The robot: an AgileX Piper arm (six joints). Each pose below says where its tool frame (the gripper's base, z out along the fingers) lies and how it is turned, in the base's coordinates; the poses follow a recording.
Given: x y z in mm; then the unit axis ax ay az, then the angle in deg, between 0 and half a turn.
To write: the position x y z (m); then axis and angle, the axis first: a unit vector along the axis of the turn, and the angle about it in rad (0 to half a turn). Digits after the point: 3 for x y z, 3 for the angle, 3 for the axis.
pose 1, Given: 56 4 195 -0.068 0.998 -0.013 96.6
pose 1, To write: 0.056 0.004 0.195 -0.068 0.998 -0.013 1.686
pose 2, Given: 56 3 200 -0.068 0.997 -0.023 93.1
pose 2, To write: 0.056 0.003 0.200 -0.068 0.997 -0.023 1.625
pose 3, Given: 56 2 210 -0.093 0.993 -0.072 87.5
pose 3, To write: 0.056 0.002 0.210 -0.093 0.993 -0.072 1.527
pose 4, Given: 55 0 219 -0.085 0.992 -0.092 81.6
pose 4, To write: 0.055 0.000 0.219 -0.085 0.992 -0.092 1.424
